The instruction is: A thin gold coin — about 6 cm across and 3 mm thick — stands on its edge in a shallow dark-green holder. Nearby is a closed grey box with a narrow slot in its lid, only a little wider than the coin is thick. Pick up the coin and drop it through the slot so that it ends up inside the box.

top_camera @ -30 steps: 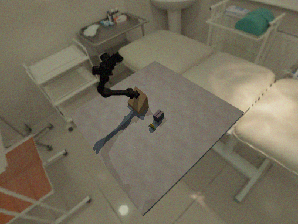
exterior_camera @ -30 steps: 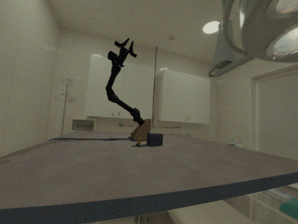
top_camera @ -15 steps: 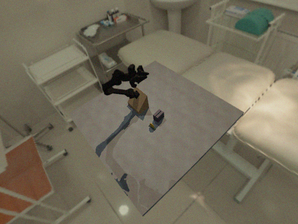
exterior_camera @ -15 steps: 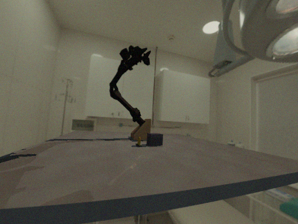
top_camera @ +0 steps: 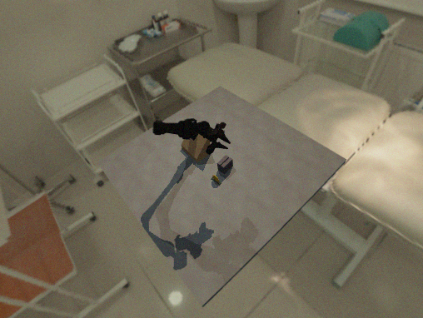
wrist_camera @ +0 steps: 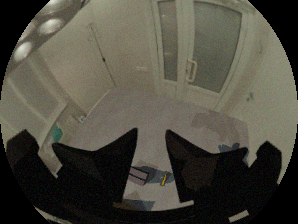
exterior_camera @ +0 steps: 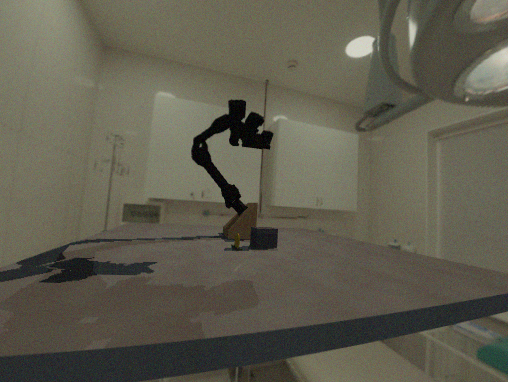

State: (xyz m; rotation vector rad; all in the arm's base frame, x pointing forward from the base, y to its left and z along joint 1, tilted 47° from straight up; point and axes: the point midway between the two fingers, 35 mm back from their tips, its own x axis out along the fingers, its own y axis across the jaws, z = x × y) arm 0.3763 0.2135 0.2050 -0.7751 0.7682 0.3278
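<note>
Now: gripper tip 80 mm past the gold coin, 70 mm to the left of it and 340 mm above it.
</note>
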